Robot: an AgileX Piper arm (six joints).
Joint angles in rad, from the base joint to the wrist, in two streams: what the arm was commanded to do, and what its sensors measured. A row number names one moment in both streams.
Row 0, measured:
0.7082 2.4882 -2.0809 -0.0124 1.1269 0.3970
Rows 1 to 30, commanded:
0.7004 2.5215 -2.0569 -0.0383 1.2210 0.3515
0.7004 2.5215 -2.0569 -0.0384 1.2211 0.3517
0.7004 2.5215 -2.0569 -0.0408 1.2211 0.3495
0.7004 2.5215 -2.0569 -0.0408 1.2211 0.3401
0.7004 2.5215 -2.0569 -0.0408 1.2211 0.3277
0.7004 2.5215 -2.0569 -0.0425 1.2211 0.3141
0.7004 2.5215 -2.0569 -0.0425 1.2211 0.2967
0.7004 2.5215 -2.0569 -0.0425 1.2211 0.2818
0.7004 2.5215 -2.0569 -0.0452 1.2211 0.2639
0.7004 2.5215 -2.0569 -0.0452 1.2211 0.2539
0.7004 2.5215 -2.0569 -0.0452 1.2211 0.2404
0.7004 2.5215 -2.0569 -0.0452 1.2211 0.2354
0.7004 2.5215 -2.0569 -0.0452 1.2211 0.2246
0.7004 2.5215 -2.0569 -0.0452 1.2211 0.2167
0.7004 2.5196 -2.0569 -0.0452 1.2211 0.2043
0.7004 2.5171 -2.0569 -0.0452 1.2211 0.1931
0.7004 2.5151 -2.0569 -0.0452 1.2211 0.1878
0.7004 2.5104 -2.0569 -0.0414 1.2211 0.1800
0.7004 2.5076 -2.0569 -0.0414 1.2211 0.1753
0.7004 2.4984 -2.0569 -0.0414 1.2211 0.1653
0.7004 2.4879 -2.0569 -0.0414 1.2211 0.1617
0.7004 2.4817 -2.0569 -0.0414 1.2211 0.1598
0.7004 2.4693 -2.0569 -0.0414 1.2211 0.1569
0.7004 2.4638 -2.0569 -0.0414 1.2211 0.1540
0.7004 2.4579 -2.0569 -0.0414 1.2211 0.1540
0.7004 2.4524 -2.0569 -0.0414 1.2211 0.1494
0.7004 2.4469 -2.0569 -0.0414 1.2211 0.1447
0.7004 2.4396 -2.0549 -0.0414 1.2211 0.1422
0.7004 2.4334 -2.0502 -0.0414 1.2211 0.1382
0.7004 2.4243 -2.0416 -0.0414 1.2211 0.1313
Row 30, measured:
0.7064 2.4531 -2.0574 -0.0284 1.2011 0.1574
